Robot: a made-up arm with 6 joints. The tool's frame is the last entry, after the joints.
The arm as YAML. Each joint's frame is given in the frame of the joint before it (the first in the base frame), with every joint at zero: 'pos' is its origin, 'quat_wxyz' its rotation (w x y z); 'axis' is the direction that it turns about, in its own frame. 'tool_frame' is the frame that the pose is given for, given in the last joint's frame.
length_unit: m
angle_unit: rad
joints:
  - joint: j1
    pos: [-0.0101, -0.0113, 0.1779]
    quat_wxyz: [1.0, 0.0, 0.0, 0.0]
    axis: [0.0, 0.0, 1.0]
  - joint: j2
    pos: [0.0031, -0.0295, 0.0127]
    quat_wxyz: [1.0, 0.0, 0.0, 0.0]
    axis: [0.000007, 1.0, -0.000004]
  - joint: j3
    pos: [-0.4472, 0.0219, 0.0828]
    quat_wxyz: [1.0, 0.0, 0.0, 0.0]
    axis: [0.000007, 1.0, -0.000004]
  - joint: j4
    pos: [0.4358, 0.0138, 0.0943]
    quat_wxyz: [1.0, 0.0, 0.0, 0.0]
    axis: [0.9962, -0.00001, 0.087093]
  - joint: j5
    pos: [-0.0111, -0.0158, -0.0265]
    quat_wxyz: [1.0, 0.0, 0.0, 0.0]
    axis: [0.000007, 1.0, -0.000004]
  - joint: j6
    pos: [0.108, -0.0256, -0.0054]
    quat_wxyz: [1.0, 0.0, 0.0, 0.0]
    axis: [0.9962, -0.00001, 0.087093]
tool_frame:
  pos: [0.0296, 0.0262, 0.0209]
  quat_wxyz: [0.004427, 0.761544, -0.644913, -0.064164]
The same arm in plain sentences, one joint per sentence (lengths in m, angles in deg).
The arm has six revolute joints in a row. What follows holds with every joint at zero, and every direction is one of the base frame's. Joint 1 sits 0.0101 m along -x and 0.0113 m along -y and 0.1779 m along +z from the base frame's origin and rotates about +z. Joint 2 sits 0.0031 m along +x and 0.0295 m along -y and 0.0127 m along +z from joint 1 and rotates about +y. Joint 3 sits 0.4472 m along -x and 0.0219 m along +y and 0.0828 m along +z from joint 2 and rotates about +y. Joint 4 sits 0.4358 m along +x and 0.0138 m along +y and 0.0943 m along +z from joint 3 and rotates about the direction (0.9962, 0, 0.0871). Joint 5 sits 0.0111 m along -x and 0.0158 m along -y and 0.0265 m along -z from joint 4 and rotates about +y. Joint 6 sits 0.108 m along +x and 0.0256 m along -y and 0.0054 m along -z from joint 5 and rotates about the direction (0.9962, 0, 0.0871). The tool frame, which is the frame that the pose is given for, sits 0.0296 m along +x and 0.0262 m along +y and 0.0209 m along +z from joint 6; its axes are the base frame's turned by roll 174.84, pitch 5.28 and yaw -80.76 deg (as in URDF: about the fixed x, then y, then z).
